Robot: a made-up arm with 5 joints.
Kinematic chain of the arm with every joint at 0, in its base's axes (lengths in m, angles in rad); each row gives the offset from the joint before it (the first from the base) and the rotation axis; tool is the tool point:
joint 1: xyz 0 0 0.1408 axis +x
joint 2: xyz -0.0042 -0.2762 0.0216 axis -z
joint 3: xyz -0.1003 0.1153 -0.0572 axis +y
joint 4: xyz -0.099 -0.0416 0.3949 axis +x
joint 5: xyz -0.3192 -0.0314 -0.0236 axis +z
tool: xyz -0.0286 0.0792 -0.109
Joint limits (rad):
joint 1: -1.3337..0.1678
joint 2: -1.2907..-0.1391
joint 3: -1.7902..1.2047
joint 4: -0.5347..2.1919
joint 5: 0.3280..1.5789
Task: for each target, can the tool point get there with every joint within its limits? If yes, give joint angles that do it. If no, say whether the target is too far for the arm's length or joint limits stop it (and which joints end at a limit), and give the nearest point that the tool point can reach.
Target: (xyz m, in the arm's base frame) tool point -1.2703 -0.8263 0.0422
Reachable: no: too far | nearest point -0.7435 -0.5973 0.0695 | short by 0.575 m
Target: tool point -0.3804 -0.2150 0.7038
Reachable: yes | joints -0.1827 -0.6632 0.5572 1.0272 0.4269
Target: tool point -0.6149 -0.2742 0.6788
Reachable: yes | joints -1.0725 -0.7165 -0.4336 0.7416 0.9968
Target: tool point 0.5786 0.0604 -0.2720
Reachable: no: joint limits stop it (at a limit: joint 1, joint 2, joint 3, joint 5) | nearest point -0.0677 -0.4242 -0.5199 | short by 0.845 m
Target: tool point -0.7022 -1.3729 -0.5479
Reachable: no: too far | nearest point -0.3945 -0.8876 -0.2656 | short by 0.640 m
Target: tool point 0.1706 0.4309 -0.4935
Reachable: no: joint limits stop it (at a limit: joint 1, joint 2, joint 3, joint 5) | nearest point -0.2922 -0.0493 -0.4581 | short by 0.668 m
